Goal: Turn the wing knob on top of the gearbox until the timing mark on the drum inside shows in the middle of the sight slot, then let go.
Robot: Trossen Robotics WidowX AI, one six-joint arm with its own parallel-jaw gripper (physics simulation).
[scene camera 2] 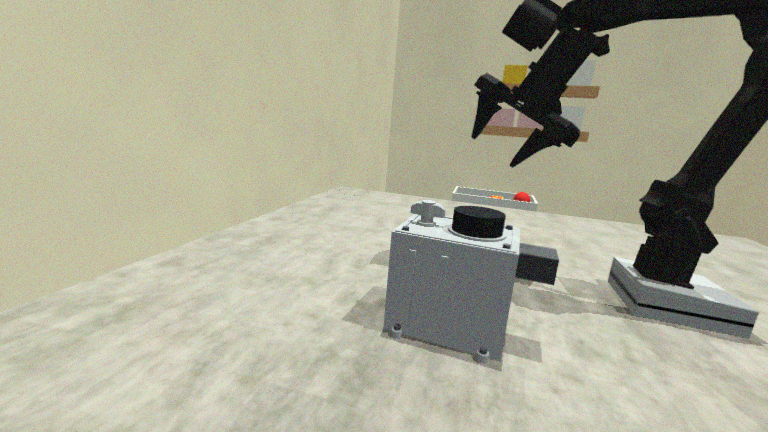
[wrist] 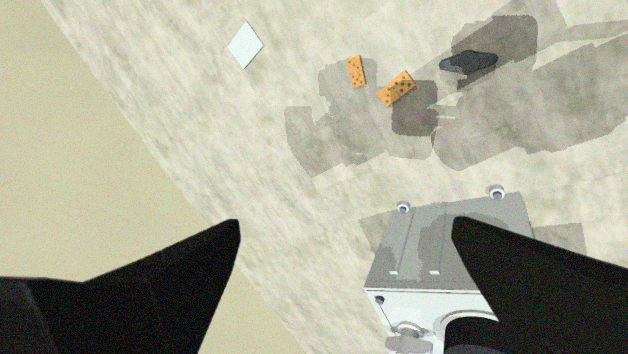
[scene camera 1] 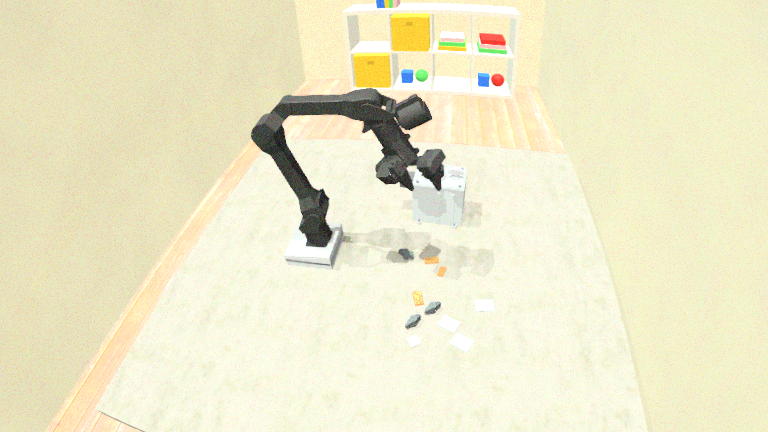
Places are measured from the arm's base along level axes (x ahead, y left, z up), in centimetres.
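Where they show: gripper, fingertip midpoint: (scene camera 2: 491, 152) (wrist: 345, 228) (scene camera 1: 426, 190); arm's base, link origin: (scene camera 2: 660, 276) (scene camera 1: 319, 238).
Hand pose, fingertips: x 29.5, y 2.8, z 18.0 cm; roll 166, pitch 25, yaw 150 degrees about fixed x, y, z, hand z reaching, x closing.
Note:
Each offset is from my fingertips to the top centre of the thing. "spot": to the spot under its first point.
The grey gearbox @[dx -0.6, dy +20.1, dz -5.7 cm] (scene camera 1: 437, 209) (scene camera 2: 448, 295) (wrist: 405, 250) stands upright on the pale surface. Its silver wing knob @[dx +6.2, dy +19.9, dz -6.0 cm] (scene camera 2: 427, 210) (wrist: 409, 343) is on top, beside a black round cylinder @[spot: dx -0.7, dy +23.3, dz -6.9 cm] (scene camera 2: 478, 221) (wrist: 470, 334); in the wrist view the knob is cut by the lower edge. A dark block @[spot: dx -8.2, dy +22.5, dz -11.2 cm] (scene camera 2: 538, 264) sticks out of the gearbox's side. My gripper (scene camera 1: 425, 188) (scene camera 2: 493, 151) (wrist: 345, 228) is open and empty, well above the gearbox top, apart from the knob. In the wrist view the right finger covers part of the gearbox. I cannot make out the sight slot or the timing mark.
Orange dominoes @[dx +2.0, dy -1.5, dz -22.2 cm] (scene camera 1: 431, 260) (wrist: 396, 88), dark stones (scene camera 1: 432, 307) (wrist: 468, 61) and white tiles (scene camera 1: 461, 342) (wrist: 245, 45) lie on the surface. A white tray (scene camera 2: 472, 199) with a red ball (scene camera 2: 521, 197) stands behind the gearbox in the second scene view.

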